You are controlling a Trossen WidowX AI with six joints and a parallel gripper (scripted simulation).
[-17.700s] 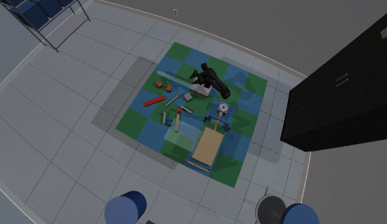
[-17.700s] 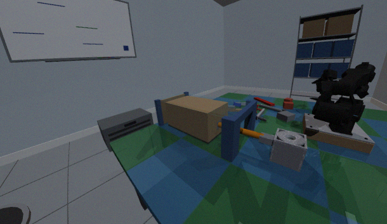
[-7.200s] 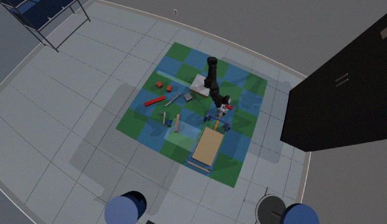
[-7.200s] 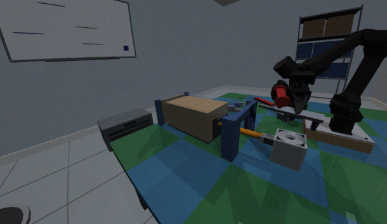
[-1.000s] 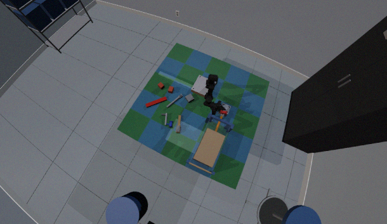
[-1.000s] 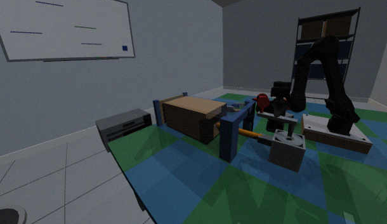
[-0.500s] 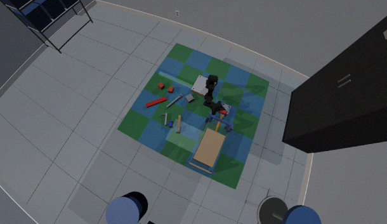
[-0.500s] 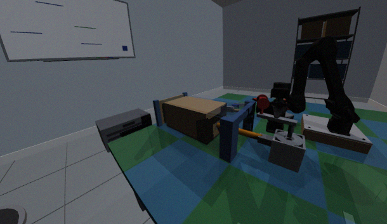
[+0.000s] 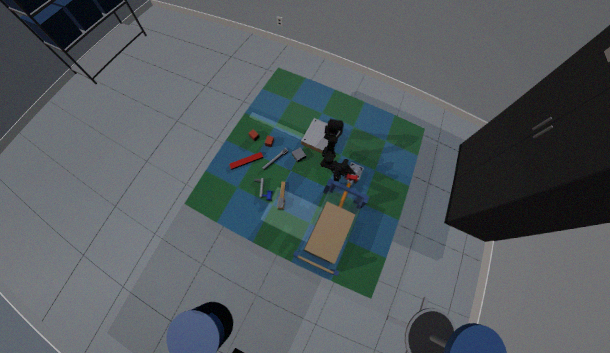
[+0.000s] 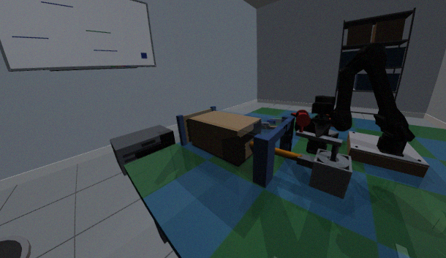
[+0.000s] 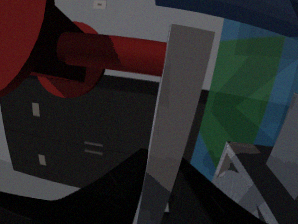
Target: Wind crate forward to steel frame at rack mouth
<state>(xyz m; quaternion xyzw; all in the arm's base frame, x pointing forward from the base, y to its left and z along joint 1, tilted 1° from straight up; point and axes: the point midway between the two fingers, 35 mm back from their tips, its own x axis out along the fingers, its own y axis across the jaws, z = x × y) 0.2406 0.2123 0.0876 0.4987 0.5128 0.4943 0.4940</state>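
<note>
My gripper tip is 10 mm short of the grey crank arm, 10 mm to the left of it and 10 mm below it. Round my gripper tip: red knob: 50 mm ahead, 20 mm to the right, 40 mm above; blue steel frame: 110 mm ahead, 10 mm to the right, 40 mm below; grey winch: 60 mm behind, 10 mm to the right, 110 mm below.
</note>
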